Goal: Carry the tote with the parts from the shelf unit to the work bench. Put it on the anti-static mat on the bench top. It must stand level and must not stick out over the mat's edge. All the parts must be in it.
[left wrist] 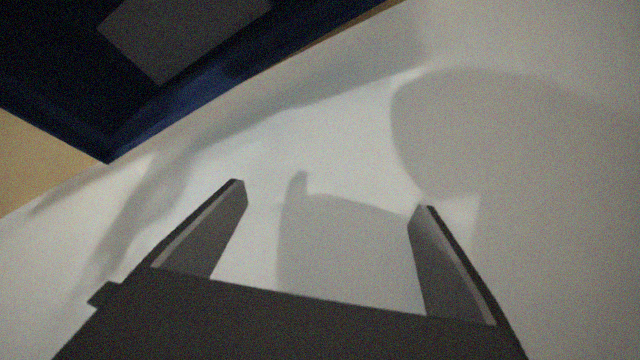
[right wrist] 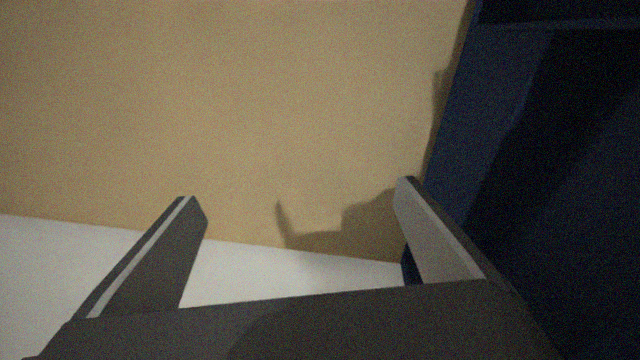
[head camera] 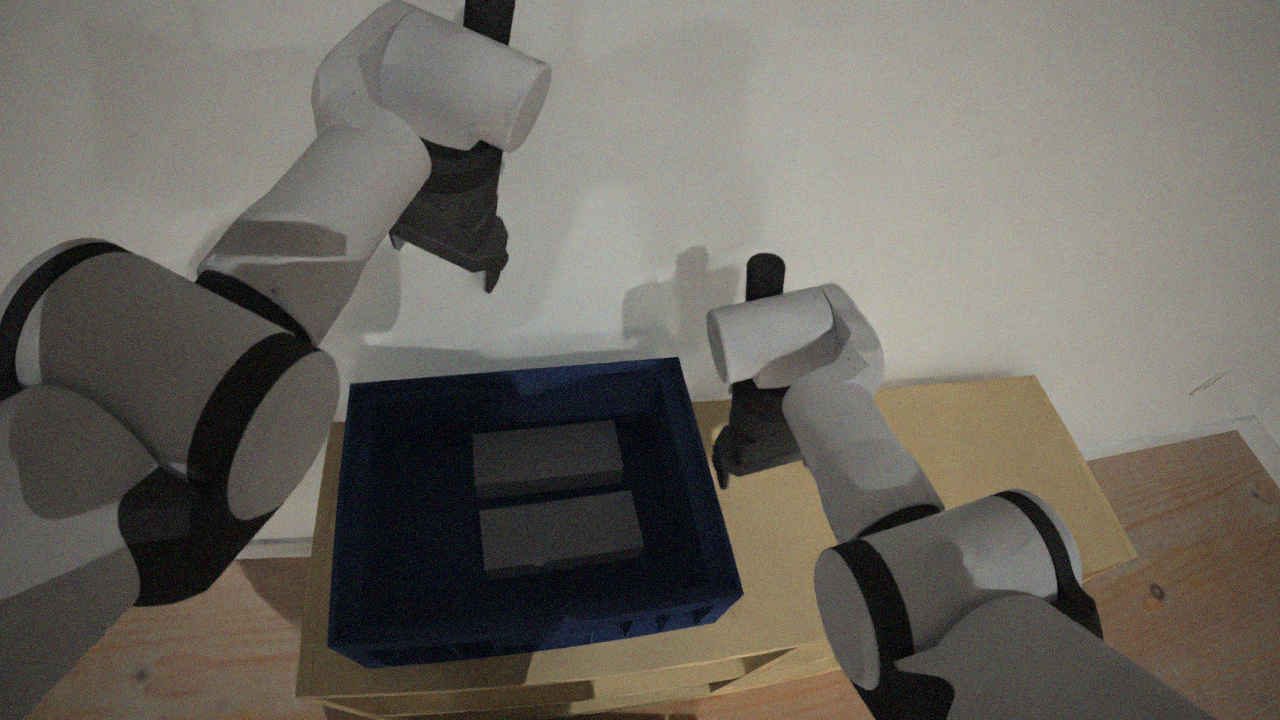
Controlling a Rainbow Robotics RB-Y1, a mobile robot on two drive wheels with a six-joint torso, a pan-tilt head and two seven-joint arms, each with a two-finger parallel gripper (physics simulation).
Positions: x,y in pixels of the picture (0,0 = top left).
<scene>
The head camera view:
left gripper: 445,263
right gripper: 764,471
dark blue tote: 408,586
wooden shelf unit: 777,528
</scene>
